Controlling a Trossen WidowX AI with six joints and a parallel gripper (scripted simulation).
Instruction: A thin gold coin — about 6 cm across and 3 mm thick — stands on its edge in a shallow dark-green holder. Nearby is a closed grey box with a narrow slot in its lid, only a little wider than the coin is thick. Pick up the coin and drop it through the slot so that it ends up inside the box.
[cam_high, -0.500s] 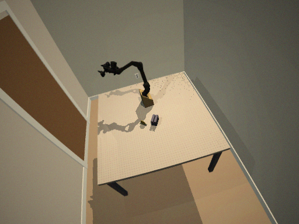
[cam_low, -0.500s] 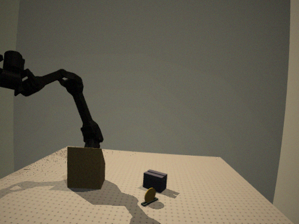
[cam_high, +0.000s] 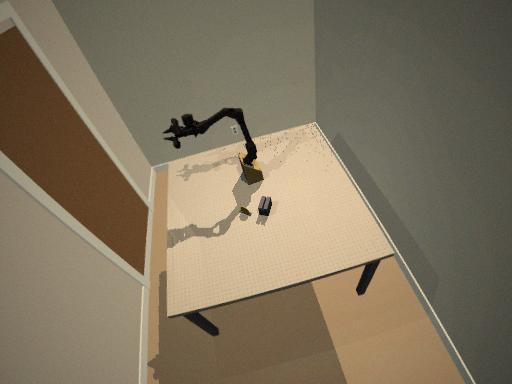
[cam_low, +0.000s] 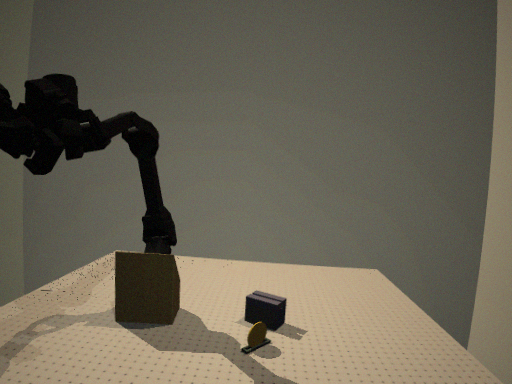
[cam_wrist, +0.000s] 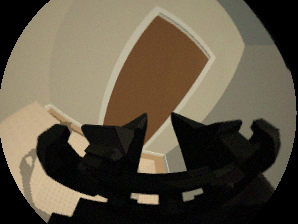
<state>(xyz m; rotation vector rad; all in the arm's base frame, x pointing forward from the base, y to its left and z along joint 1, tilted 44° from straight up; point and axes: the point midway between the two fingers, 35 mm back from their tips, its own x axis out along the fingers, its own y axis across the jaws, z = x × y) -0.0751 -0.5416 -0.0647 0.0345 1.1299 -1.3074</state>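
Right now my gripper tip is 41 cm short of the gold coin, 37 cm to the right of it and 45 cm above it.
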